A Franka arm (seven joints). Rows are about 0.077 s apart.
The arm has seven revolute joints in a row. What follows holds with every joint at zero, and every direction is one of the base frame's.
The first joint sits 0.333 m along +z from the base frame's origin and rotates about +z.
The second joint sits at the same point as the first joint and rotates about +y.
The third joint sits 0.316 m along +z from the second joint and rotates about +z.
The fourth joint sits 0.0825 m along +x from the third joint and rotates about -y.
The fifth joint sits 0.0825 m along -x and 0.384 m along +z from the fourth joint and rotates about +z.
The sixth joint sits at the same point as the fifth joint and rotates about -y.
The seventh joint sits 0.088 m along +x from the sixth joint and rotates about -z.
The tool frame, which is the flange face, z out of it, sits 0.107 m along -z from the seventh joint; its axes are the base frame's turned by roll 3.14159, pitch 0 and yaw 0 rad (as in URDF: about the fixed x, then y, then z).
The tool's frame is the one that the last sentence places.
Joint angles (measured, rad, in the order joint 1, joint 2, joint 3, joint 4, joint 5, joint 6, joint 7), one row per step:
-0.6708, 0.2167, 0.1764, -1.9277, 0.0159, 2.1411, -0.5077
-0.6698, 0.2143, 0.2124, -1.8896, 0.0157, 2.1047, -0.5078
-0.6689, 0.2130, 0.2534, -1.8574, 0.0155, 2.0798, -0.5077
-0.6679, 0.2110, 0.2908, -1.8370, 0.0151, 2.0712, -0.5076
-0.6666, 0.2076, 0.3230, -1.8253, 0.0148, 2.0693, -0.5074
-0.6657, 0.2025, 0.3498, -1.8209, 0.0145, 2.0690, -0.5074
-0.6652, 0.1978, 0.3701, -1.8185, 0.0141, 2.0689, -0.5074
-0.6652, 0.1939, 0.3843, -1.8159, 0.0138, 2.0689, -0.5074
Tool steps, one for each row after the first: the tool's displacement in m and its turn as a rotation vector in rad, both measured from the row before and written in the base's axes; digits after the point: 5 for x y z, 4 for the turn. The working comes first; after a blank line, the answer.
Tool pose at each row, in the base's axes (x y z in m, rotation vector in rad; the steps are taken from these numbers as rounded here):
0.52940, -0.28937, 0.37946, -3.0965, -0.0010, -0.0379
0.54353, -0.27305, 0.39602, -3.0915, -0.0581, -0.0493
0.55768, -0.25337, 0.41069, -3.0860, -0.1217, -0.0679
0.56921, -0.23439, 0.42189, -3.0823, -0.1796, -0.0929
0.57785, -0.21696, 0.43043, -3.0787, -0.2298, -0.1160
0.58352, -0.20173, 0.43654, -3.0750, -0.2718, -0.1320
0.58725, -0.19006, 0.44124, -3.0721, -0.3036, -0.1438
0.58975, -0.18207, 0.44534, -3.0707, -0.3254, -0.1542

0.01413, 0.01632, 0.01656, 0.0039, -0.0082, 0.0368
0.01415, 0.01968, 0.01467, 0.0029, -0.0130, 0.0410
0.01153, 0.01898, 0.01120, 0.0001, -0.0172, 0.0371
0.00864, 0.01743, 0.00854, -0.0006, -0.0159, 0.0321
0.00567, 0.01523, 0.00611, -0.0005, -0.0111, 0.0270
0.00373, 0.01167, 0.00470, -0.0007, -0.0083, 0.0204
0.00250, 0.00799, 0.00410, -0.0013, -0.0072, 0.0139

